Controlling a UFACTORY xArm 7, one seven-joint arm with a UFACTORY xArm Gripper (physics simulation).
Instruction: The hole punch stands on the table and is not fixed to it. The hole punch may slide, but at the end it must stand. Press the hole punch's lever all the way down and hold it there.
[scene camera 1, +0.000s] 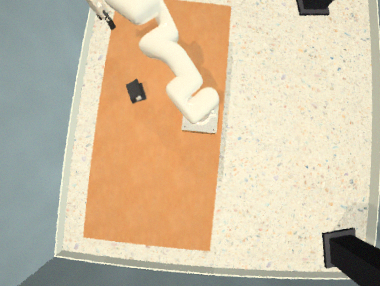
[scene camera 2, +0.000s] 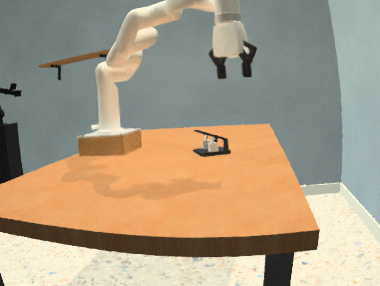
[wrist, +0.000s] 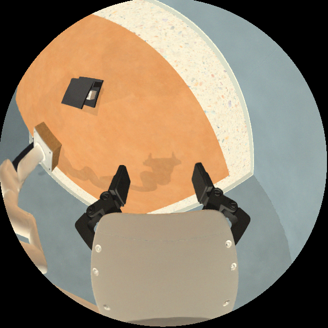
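Where they show: gripper, fingertip midpoint: (scene camera 1: 108, 23) (scene camera 2: 234, 77); arm's base, origin of the base link: (scene camera 2: 110, 132).
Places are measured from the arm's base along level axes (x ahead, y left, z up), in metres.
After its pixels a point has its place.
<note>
The black hole punch (scene camera 1: 136, 91) @(x 0.396, y -0.198, z -0.008 m) (scene camera 2: 227, 146) @(x 0.468, y -0.265, z -0.057 m) (wrist: 94, 101) stands upright on the orange table (scene camera 1: 150, 200) @(x 0.384, y 0.527, z -0.083 m) (scene camera 2: 165, 215) @(x 0.281, y -0.866, z -0.083 m) (wrist: 150, 100). Its black lever (scene camera 2: 211, 134) @(x 0.414, y -0.273, z -0.010 m) (wrist: 76, 93) is raised and slopes up from its hinge at the right in scene camera 2, above pale metal parts. My gripper (scene camera 1: 109, 21) @(x 0.471, y -0.520, z 0.170 m) (scene camera 2: 234, 76) @(x 0.471, y -0.520, z 0.170 m) (wrist: 160, 172) is open and empty, pointing down. It is high above the hole punch level and apart from it. In the wrist view the hole punch is at the upper left, beyond the left finger.
The arm's base block (scene camera 1: 200, 129) @(x 0.008, y 0.090, z 0.000 m) (scene camera 2: 109, 144) @(x 0.021, y -0.125, z -0.038 m) (wrist: 49, 140) stands at the table's edge, to the left of the hole punch in scene camera 2. A wall shelf (scene camera 2: 75, 59) hangs behind the arm. A black pedestal (scene camera 2: 10, 150) stands beyond the table at the left.
</note>
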